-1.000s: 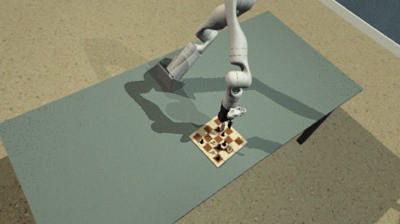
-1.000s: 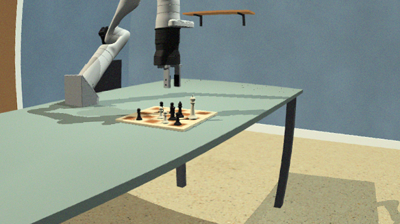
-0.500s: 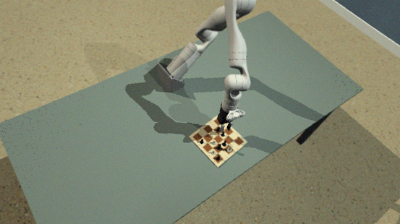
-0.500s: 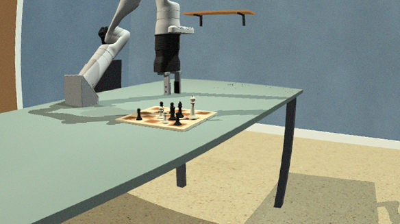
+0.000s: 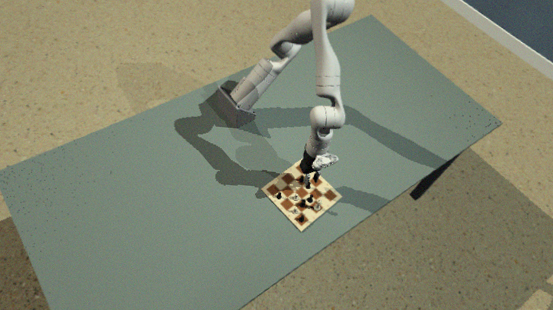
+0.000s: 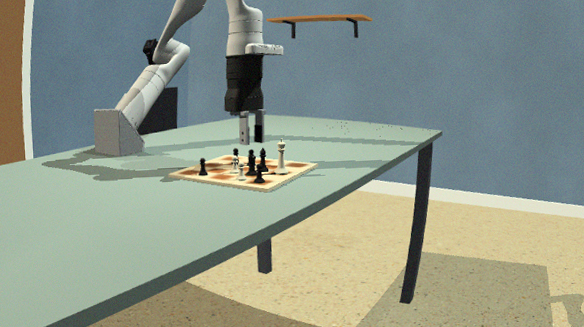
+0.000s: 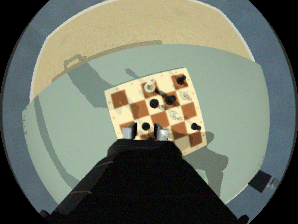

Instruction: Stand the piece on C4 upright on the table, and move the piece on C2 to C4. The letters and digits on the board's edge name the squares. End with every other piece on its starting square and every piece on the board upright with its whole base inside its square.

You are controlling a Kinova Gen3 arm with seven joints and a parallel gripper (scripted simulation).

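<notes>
My hand is 60 mm above the small chessboard and 40 mm to the left of it. From my hand the other things lie so: tall white piece 80 mm ahead, 40 mm to the right, 30 mm below.
</notes>
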